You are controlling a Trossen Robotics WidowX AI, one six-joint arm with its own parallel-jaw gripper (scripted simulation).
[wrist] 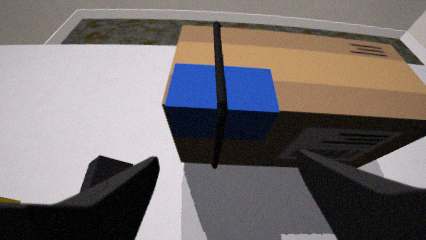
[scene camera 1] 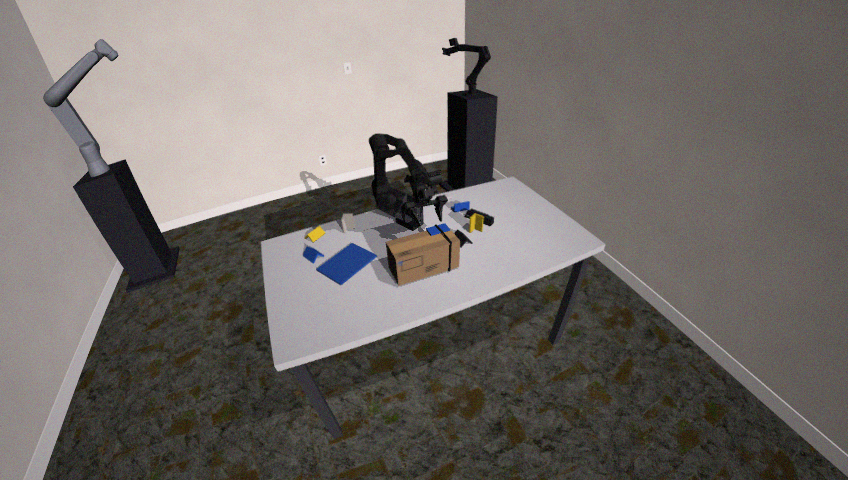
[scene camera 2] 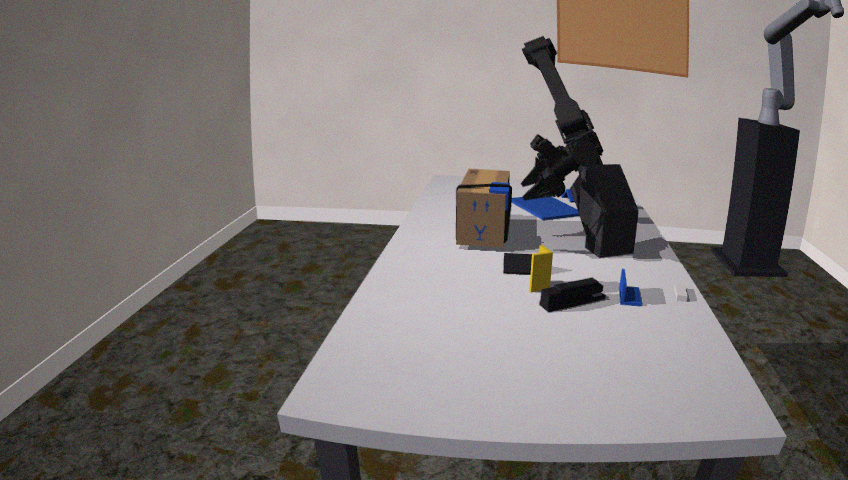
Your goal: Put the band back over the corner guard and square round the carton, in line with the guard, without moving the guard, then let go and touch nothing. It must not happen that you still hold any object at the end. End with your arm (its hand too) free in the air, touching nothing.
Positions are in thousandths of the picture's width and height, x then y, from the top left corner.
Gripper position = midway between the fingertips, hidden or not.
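I see my own gripper in the wrist view (534,669), and it is visible in scene camera 1 (509,466) and scene camera 2 (616,399) too. There is a blue flat sheet as well, which appears in scene camera 1 (403,557) and in scene camera 2 (647,434), but in the wrist view the sheet is out of frame.
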